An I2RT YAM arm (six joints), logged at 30 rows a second.
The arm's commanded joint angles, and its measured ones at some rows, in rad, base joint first. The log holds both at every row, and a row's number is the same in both.
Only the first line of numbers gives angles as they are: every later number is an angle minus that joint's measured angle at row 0.
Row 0, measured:
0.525 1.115 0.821 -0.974 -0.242 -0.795
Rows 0 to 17, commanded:
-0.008 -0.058 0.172 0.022 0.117 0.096
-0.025 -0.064 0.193 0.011 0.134 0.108
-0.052 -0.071 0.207 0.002 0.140 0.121
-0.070 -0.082 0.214 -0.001 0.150 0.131
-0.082 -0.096 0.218 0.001 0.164 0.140
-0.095 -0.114 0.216 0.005 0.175 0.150
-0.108 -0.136 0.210 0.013 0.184 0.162
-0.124 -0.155 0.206 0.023 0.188 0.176
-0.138 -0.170 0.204 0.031 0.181 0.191
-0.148 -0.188 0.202 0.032 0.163 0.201
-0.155 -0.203 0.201 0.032 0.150 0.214
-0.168 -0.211 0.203 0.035 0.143 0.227
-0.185 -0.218 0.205 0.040 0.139 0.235
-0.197 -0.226 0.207 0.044 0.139 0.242
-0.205 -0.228 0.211 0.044 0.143 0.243
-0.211 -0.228 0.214 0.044 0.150 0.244
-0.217 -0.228 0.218 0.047 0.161 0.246
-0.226 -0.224 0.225 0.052 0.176 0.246
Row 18, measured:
-0.198 -0.220 0.198 0.012 0.151 0.206
